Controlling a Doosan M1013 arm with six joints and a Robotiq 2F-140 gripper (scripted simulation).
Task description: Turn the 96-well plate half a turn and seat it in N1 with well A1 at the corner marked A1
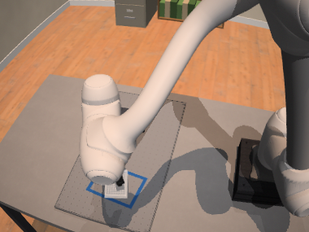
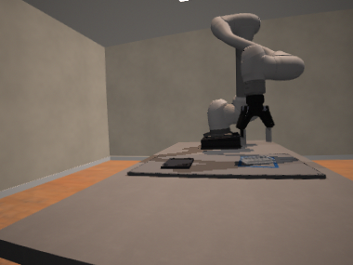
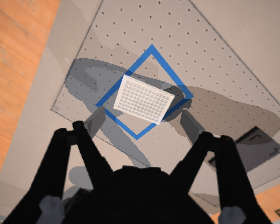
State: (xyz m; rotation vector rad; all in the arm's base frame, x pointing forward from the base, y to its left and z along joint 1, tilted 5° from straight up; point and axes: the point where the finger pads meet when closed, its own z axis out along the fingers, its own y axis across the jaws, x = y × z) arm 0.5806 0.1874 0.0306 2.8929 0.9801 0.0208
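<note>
My hand is 80 mm above the white 96-well plate. Also, from my hand: corner mark: 140 mm ahead, 390 mm to the right, 80 mm below; then plate nest N1: 60 mm ahead, 340 mm to the right, 80 mm below.
</note>
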